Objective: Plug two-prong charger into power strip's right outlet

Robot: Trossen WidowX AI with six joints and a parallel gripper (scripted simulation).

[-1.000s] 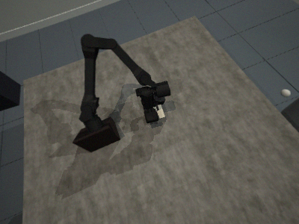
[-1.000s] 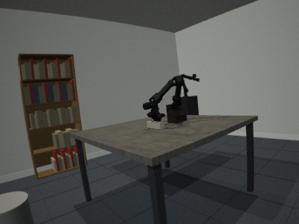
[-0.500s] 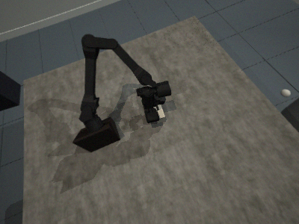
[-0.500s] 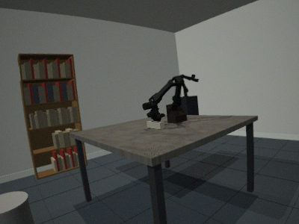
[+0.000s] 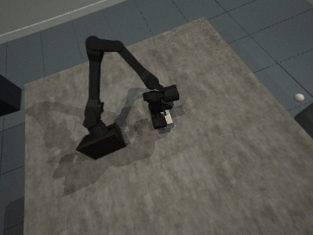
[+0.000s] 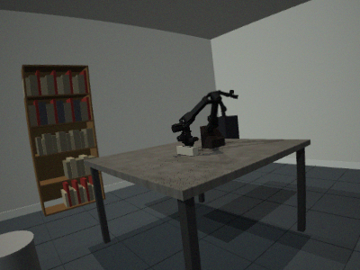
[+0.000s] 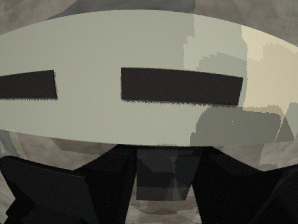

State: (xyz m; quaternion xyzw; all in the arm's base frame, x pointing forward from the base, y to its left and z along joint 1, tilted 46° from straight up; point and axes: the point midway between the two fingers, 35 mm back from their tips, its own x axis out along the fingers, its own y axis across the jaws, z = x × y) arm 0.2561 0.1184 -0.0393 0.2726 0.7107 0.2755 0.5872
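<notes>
Right now the two-prong charger is 20 mm ahead of my gripper tip and 10 mm above it.
</notes>
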